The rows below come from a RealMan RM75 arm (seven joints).
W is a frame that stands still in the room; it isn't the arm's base.
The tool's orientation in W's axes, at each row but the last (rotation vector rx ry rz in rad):
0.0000, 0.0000, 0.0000
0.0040, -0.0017, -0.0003
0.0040, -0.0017, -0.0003
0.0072, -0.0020, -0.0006
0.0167, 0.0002, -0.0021
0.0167, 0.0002, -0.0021
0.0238, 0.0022, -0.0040
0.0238, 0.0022, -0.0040
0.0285, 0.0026, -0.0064
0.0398, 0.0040, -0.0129
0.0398, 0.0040, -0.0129
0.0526, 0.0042, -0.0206
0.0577, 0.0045, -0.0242
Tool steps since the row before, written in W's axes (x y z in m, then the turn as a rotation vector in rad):
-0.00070, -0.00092, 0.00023, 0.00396, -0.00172, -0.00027
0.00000, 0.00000, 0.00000, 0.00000, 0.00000, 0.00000
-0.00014, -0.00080, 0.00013, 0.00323, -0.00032, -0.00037
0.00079, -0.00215, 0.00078, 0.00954, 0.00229, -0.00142
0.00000, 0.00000, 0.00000, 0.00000, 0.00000, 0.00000
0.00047, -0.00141, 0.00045, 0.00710, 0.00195, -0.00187
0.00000, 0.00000, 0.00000, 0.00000, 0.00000, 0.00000
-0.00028, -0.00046, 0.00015, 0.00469, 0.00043, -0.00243
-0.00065, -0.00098, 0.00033, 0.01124, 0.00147, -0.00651
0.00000, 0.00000, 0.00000, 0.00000, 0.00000, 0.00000
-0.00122, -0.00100, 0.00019, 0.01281, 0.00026, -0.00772
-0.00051, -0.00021, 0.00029, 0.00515, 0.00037, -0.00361
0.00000, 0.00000, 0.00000, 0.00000, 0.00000, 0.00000
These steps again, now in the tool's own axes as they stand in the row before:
-0.00070, -0.00092, 0.00023, 0.00396, -0.00172, -0.00027
0.00000, 0.00000, 0.00000, 0.00000, 0.00000, 0.00000
-0.00014, -0.00080, 0.00013, 0.00323, -0.00032, -0.00037
0.00079, -0.00214, 0.00079, 0.00954, 0.00229, -0.00146
0.00000, 0.00000, 0.00000, 0.00000, 0.00000, 0.00000
0.00047, -0.00140, 0.00047, 0.00710, 0.00193, -0.00190
0.00000, 0.00000, 0.00000, 0.00000, 0.00000, 0.00000
-0.00028, -0.00046, 0.00016, 0.00469, 0.00039, -0.00243
-0.00064, -0.00097, 0.00036, 0.01125, 0.00136, -0.00652
0.00000, 0.00000, 0.00000, 0.00000, 0.00000, 0.00000
-0.00121, -0.00101, 0.00023, 0.01284, 0.00012, -0.00768
-0.00051, -0.00020, 0.00030, 0.00516, 0.00029, -0.00361
0.00000, 0.00000, 0.00000, 0.00000, 0.00000, 0.00000

